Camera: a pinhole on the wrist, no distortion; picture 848 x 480 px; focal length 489.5 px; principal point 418.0 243.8 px. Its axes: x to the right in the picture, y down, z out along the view. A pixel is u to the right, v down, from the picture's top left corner.
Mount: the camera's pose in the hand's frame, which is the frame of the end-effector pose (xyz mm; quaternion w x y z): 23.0 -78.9 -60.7 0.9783 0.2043 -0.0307 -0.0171
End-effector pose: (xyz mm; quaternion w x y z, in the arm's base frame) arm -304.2 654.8 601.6 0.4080 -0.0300 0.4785 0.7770
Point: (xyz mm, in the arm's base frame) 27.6 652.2 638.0
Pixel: outside the picture
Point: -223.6 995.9 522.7
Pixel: 708.8 295.4
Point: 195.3 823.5 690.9
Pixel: 155.5 197.1
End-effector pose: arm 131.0 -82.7 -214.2 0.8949 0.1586 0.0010 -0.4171
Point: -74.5 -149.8 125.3
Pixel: 264.7 424.6
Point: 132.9 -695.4 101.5
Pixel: 806.0 280.1
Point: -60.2 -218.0 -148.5
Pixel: 331.7 151.4
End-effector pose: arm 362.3 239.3 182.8 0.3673 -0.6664 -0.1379 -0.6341
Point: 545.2 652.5 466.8
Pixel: 602.2 280.1
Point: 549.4 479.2 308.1
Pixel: 530.6 454.5
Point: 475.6 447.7 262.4
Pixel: 467.8 426.2
